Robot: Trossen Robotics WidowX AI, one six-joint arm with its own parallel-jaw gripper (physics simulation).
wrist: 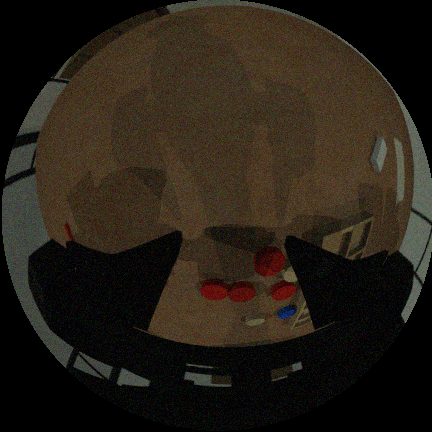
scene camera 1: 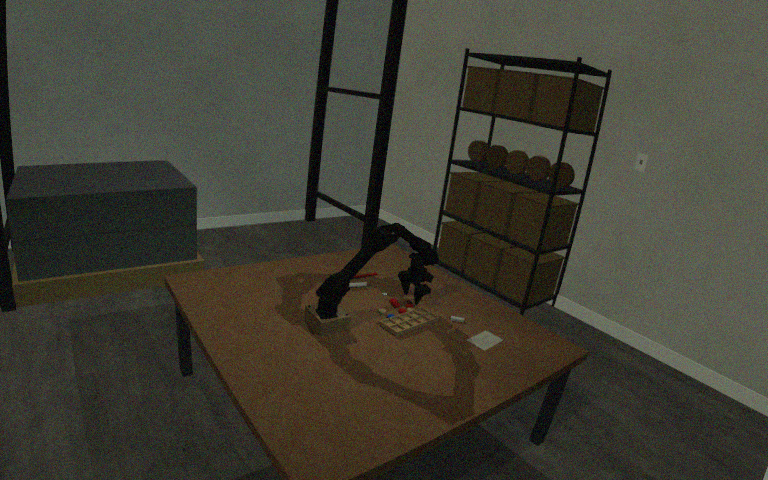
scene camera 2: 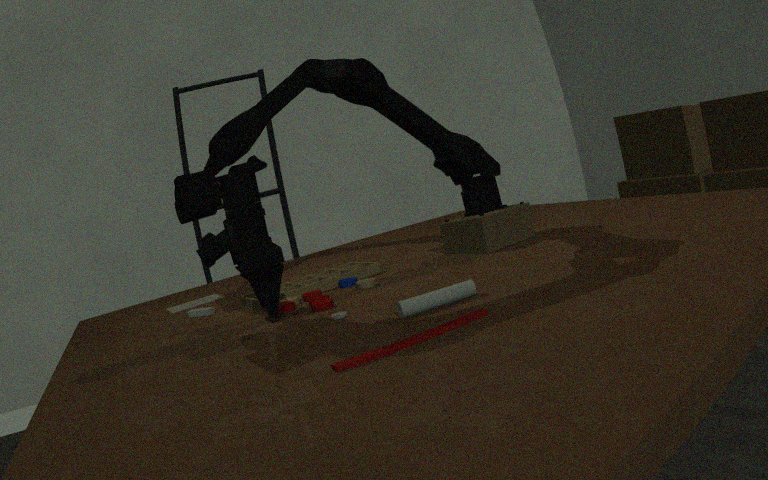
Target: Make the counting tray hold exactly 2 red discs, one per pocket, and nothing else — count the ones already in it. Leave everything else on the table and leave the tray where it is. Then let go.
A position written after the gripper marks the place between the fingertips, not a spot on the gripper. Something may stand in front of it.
The gripper (scene camera 2: 269,311) is open and holds nothing. Also in view: a wooden counting tray (scene camera 2: 328,279). A red rod (scene camera 2: 378,353) rests on the table.
The wooden counting tray shows as well in the wrist view (wrist: 347,237) and in scene camera 1 (scene camera 1: 400,324). The gripper is seen too in the wrist view (wrist: 234,238) and in scene camera 1 (scene camera 1: 410,299).
